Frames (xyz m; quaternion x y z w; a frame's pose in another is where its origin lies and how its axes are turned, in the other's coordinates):
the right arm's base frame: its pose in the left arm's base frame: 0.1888 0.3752 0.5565 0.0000 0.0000 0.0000 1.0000
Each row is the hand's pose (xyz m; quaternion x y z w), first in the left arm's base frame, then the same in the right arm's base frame.
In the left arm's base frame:
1: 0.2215 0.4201 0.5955 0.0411 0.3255 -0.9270 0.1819
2: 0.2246 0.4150 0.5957 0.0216 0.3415 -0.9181 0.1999
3: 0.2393 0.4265 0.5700 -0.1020 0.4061 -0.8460 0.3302
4: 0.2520 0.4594 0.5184 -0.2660 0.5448 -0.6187 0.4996
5: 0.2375 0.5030 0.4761 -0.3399 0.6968 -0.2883 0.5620
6: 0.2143 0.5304 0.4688 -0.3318 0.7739 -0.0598 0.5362
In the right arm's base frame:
1: 0.0327 0.0449 0.0390 0.0411 0.3255 -0.9270 0.1819
2: 0.0358 0.0398 0.0392 0.0216 0.3415 -0.9181 0.1999
3: 0.0505 0.0513 0.0135 -0.1020 0.4061 -0.8460 0.3302
4: 0.0632 0.0842 -0.0381 -0.2660 0.5448 -0.6187 0.4996
5: 0.0487 0.1278 -0.0804 -0.3399 0.6968 -0.2883 0.5620
6: 0.0255 0.1552 -0.0877 -0.3318 0.7739 -0.0598 0.5362

